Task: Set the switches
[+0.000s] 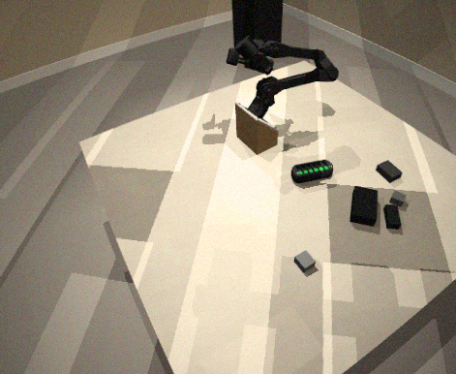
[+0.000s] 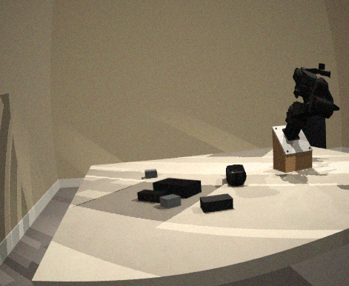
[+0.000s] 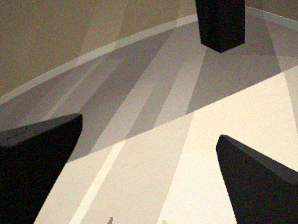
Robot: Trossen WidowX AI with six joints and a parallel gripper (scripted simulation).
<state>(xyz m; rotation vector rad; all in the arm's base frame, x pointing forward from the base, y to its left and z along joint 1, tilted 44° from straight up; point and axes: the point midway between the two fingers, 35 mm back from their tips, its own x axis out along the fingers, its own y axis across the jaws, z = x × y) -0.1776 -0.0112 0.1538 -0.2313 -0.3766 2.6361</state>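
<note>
Now: the black block 71 cm ahead of my gripper tip, 4 cm to the right of it and 23 cm below it.
</note>
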